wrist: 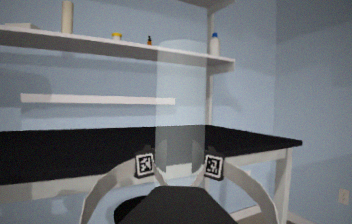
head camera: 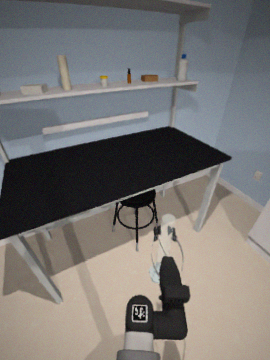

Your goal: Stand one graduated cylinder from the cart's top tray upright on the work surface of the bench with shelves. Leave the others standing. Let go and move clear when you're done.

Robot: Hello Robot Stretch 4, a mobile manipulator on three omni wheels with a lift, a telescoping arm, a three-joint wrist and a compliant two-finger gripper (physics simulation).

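Frame: origin at the robot's base, x ahead, y left, z up, level; metres.
Where they show: hand, its tool point: (wrist: pixel 179 154) (head camera: pixel 164 229).
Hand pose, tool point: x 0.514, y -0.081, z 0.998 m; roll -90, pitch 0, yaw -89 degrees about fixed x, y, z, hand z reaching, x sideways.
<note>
Things, the pixels of their top centre, and the offset from my tool point. Level surfaces: height alone.
- clear graduated cylinder, centre of its top: (wrist: pixel 182 44) (head camera: pixel 169 220) 0.107 m up, 0.049 m back, 0.001 m right
- bench's black work surface, height of its surface: 0.112 m down
- black stool, centre of its top: (wrist: pixel 150 207) (head camera: pixel 135 190) 0.467 m down, 0.773 m ahead, 0.144 m left
- beige cylinder, centre of its top: (wrist: pixel 68 3) (head camera: pixel 61 55) 0.523 m up, 0.751 m ahead, 0.563 m left
- yellow-lidded jar, centre of its top: (wrist: pixel 116 34) (head camera: pixel 103 76) 0.405 m up, 0.874 m ahead, 0.355 m left
- blue-capped bottle, centre of its top: (wrist: pixel 214 33) (head camera: pixel 184 54) 0.523 m up, 1.204 m ahead, 0.204 m right
A clear graduated cylinder (head camera: pixel 164 246) (wrist: pixel 180 107) stands upright between the fingers of my gripper (head camera: pixel 165 233) (wrist: pixel 179 164), which is shut on it. In the head camera view its pale base shows low, over the floor in front of the bench. The bench's black work surface (head camera: pixel 112 167) (wrist: pixel 85 150) lies beyond the gripper; in the head camera view the cylinder is off its front edge, to the right of the stool. The cart and the other cylinders do not show in these views.
A black stool (head camera: pixel 136 200) (wrist: pixel 131 209) stands under the bench's front edge. The shelf (head camera: pixel 110 91) (wrist: pixel 100 44) above the bench holds a beige cylinder (head camera: pixel 64 73) (wrist: pixel 67 18), a yellow-lidded jar (head camera: pixel 104 81) (wrist: pixel 116 36) and a blue-capped bottle (head camera: pixel 183 68) (wrist: pixel 214 45). A bench leg (head camera: pixel 207 197) (wrist: pixel 283 182) is at the right.
</note>
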